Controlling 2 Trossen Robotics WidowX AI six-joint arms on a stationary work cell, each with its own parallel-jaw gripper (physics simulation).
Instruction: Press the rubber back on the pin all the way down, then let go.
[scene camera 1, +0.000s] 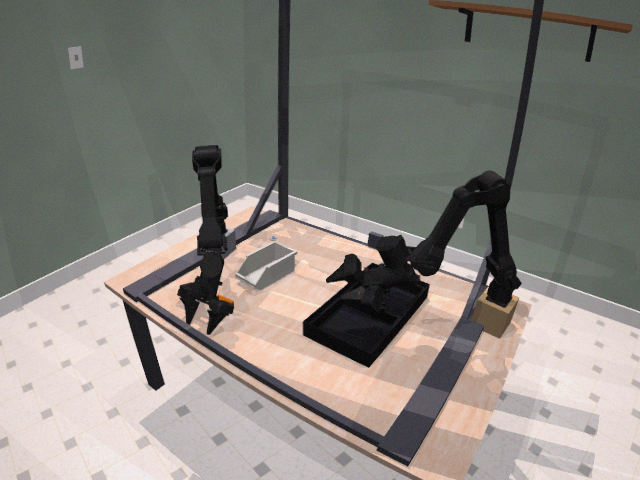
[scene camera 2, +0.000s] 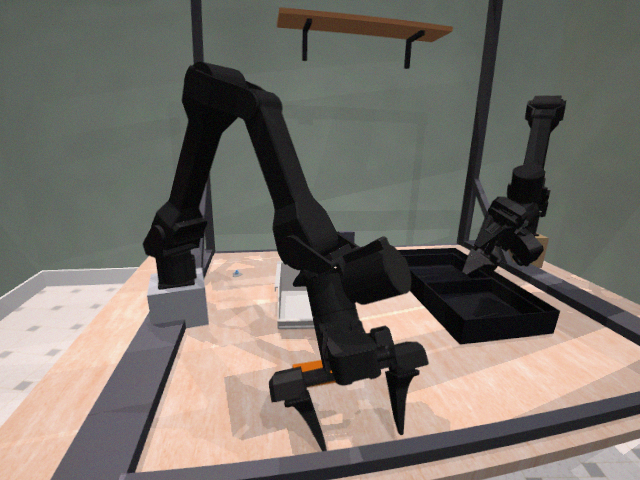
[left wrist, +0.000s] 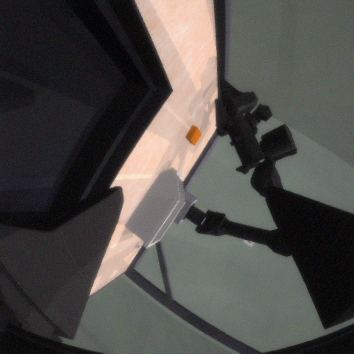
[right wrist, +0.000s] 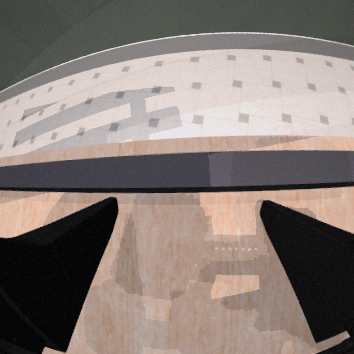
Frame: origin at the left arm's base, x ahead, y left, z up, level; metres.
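Seen in the pictures: left gripper, fingertip midpoint: (scene camera 1: 333, 289) (scene camera 2: 469, 260) (left wrist: 196, 193); right gripper, fingertip midpoint: (scene camera 1: 197, 329) (scene camera 2: 363, 444) (left wrist: 218, 89) (right wrist: 191, 206); left arm's base, link origin: (scene camera 1: 498, 298); right arm's base, link origin: (scene camera 2: 176, 280) (left wrist: 188, 210).
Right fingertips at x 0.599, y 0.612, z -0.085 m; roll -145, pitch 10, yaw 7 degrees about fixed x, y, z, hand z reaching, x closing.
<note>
Offsets run from my right fingertips to a thing's top centre. "pt": to the spot under its first point.
A tiny blue object {dx +0.243, dy -0.513, dz +0.003 m} (scene camera 1: 272, 238) (scene camera 2: 236, 272) (left wrist: 138, 246) lies on the table near the back, beyond the grey bin; it is too small to tell whether it is the pin or its rubber back. No pin or rubber back shows clearly in any view. My right gripper (scene camera 1: 199, 328) (scene camera 2: 362, 441) (right wrist: 191, 206) is open and empty, pointing down above the table near the front bar. An orange block {dx +0.052, dy -0.126, dz +0.007 m} (scene camera 1: 225, 299) (scene camera 2: 308, 366) (left wrist: 193, 135) lies behind it, partly hidden in both scene views. My left gripper (scene camera 1: 356, 296) (left wrist: 196, 193) is open and empty over the black tray.
The black two-part tray {dx -0.295, dy -0.398, dz +0.042 m} (scene camera 1: 336, 346) (scene camera 2: 506, 330) lies under the left gripper. A grey open bin {pt dx +0.028, dy -0.343, dz +0.023 m} (scene camera 1: 279, 271) (scene camera 2: 301, 324) (left wrist: 157, 212) stands behind the orange block. Dark frame bars edge the table, with upright posts at the back. A wooden shelf (scene camera 1: 516, 14) (scene camera 2: 361, 24) hangs on the wall.
</note>
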